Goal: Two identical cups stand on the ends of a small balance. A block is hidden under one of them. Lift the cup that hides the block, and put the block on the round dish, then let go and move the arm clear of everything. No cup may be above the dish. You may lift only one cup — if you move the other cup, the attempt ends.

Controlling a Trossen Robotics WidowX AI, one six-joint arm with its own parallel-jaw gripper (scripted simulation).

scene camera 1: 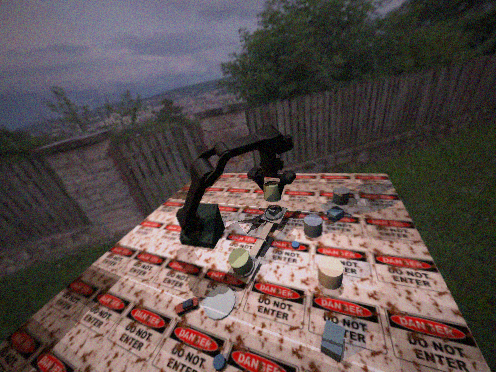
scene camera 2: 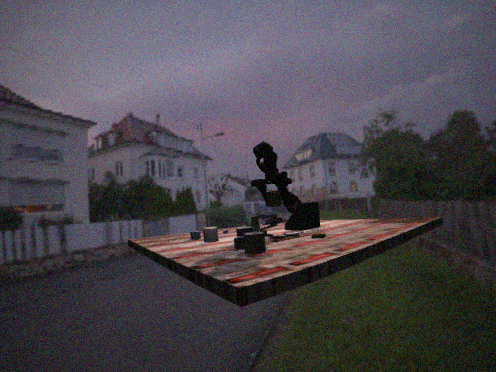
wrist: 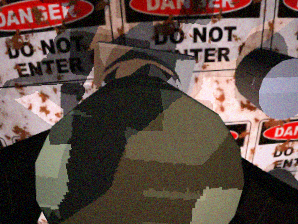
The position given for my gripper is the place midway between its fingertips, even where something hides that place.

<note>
My gripper (scene camera 1: pixel 272 193) carries an olive cup (wrist: pixel 138 142). I also see a tan cylinder (scene camera 1: pixel 330 272) and a balance (scene camera 1: pixel 270 219).
My gripper also shows in the wrist view (wrist: pixel 140 140).
</note>
